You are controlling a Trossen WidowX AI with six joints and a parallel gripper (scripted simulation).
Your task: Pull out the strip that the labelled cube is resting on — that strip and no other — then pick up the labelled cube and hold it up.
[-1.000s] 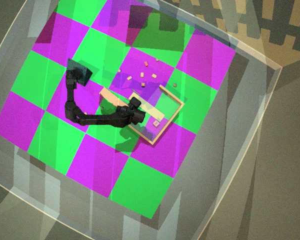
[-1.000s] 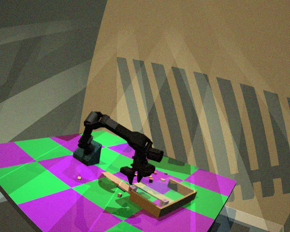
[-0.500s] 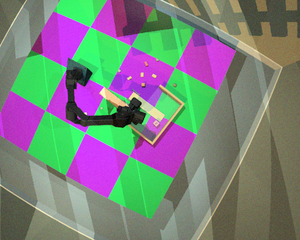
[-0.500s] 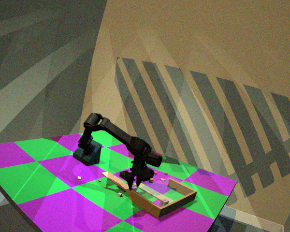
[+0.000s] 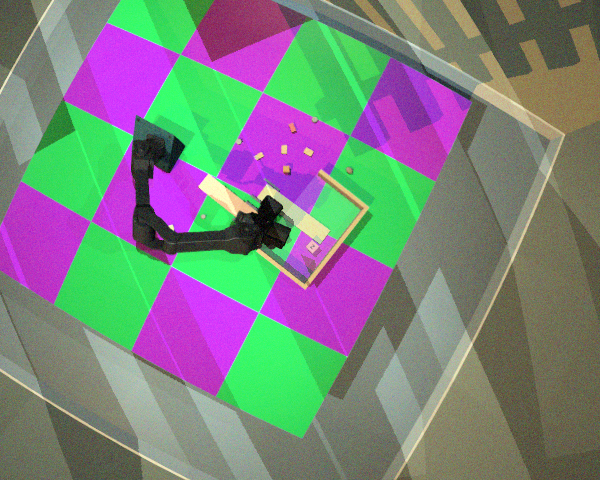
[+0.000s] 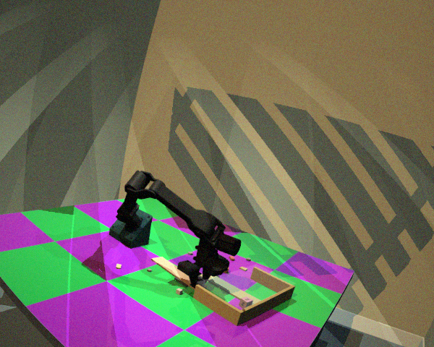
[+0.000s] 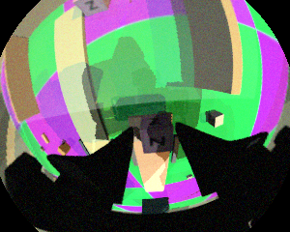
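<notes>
Right now my gripper tip is 110 mm past the peach strip, 40 mm to the right of it and 10 mm above it. The rest, counted from my gripper tip: pale cube 30 mm behind, 90 mm to the right, 10 mm below.
</notes>
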